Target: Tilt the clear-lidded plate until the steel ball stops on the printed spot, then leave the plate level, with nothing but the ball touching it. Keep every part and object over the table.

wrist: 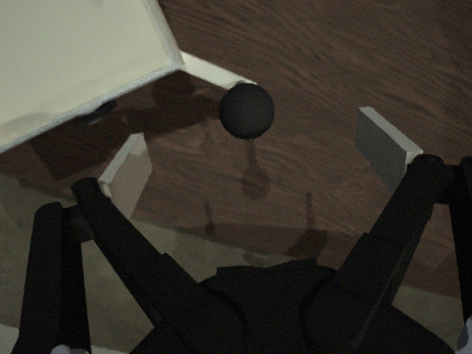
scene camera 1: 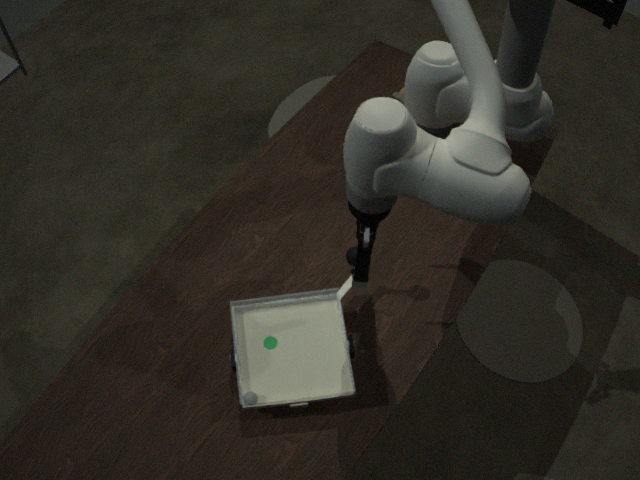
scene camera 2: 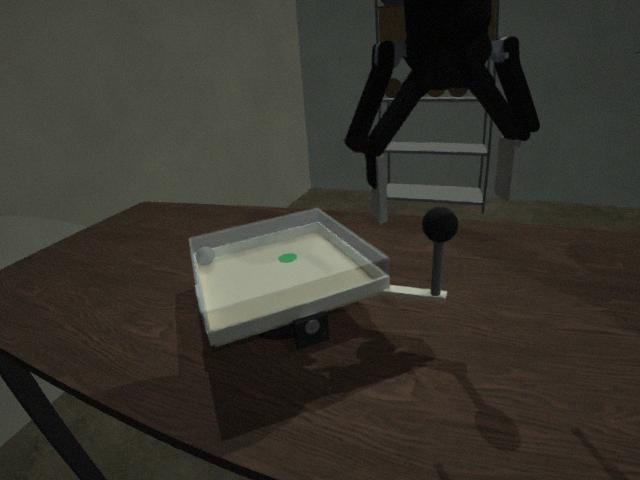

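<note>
The clear-lidded plate (scene camera 1: 310, 361) (scene camera 2: 242, 284) (wrist: 75, 55) sits tilted on its dark mount. The steel ball (scene camera 1: 249, 397) (scene camera 2: 205, 255) rests in the corner diagonally opposite the handle arm, away from the green printed spot (scene camera 1: 270, 342) (scene camera 2: 287, 257). The pale handle arm (scene camera 1: 345, 287) (scene camera 2: 410, 291) (wrist: 210, 71) carries a post with a black ball knob (scene camera 1: 352, 256) (scene camera 2: 439, 224) (wrist: 247, 111). My gripper (scene camera 1: 360, 282) (scene camera 2: 442, 207) (wrist: 250, 138) is wide open and empty. In the wrist view the knob shows between its fingers, touching neither; exact height difference is unclear.
The plate and mount stand on the brown wooden table (scene camera 1: 206, 268) (scene camera 2: 542, 330) (wrist: 320, 65). A dark pivot bracket (scene camera 2: 311, 330) is under the plate's near side. A shelf unit (scene camera 2: 436, 148) stands on the floor beyond the table. The arm rises above the table behind the gripper.
</note>
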